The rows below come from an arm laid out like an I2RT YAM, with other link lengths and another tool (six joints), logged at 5 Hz.
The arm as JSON. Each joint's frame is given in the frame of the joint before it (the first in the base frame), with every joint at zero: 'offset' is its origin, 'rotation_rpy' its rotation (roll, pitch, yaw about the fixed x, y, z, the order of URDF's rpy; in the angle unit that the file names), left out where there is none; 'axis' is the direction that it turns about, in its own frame. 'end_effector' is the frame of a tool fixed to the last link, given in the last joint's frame.
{
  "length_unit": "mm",
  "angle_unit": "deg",
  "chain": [
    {
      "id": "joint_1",
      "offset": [
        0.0,
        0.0,
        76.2
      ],
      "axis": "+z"
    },
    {
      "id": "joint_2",
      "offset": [
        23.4,
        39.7,
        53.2
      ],
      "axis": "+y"
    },
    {
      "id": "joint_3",
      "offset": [
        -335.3,
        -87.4,
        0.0
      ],
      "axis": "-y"
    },
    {
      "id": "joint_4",
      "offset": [
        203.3,
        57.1,
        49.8
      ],
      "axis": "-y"
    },
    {
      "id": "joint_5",
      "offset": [
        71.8,
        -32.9,
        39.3
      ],
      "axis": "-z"
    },
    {
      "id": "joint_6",
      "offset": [
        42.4,
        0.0,
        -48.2
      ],
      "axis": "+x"
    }
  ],
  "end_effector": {
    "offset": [
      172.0,
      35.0,
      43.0
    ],
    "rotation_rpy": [
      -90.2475,
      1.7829,
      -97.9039
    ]
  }
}
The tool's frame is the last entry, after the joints.
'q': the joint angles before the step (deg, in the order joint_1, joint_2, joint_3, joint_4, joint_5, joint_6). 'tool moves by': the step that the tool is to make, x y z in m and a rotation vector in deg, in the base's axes. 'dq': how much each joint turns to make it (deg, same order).
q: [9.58, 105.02, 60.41, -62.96, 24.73, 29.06]
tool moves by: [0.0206, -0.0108, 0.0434, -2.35, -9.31, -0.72]
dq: [-0.07, -6.40, 3.43, -1.81, 3.60, 1.72]
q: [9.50, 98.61, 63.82, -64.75, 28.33, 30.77]
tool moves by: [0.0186, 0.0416, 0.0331, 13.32, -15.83, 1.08]
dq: [0.07, -12.03, -3.44, 9.74, -10.47, -1.17]
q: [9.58, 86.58, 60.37, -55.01, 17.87, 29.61]
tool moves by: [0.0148, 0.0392, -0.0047, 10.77, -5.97, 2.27]
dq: [-0.07, -2.26, -5.48, 10.96, -9.90, -0.18]
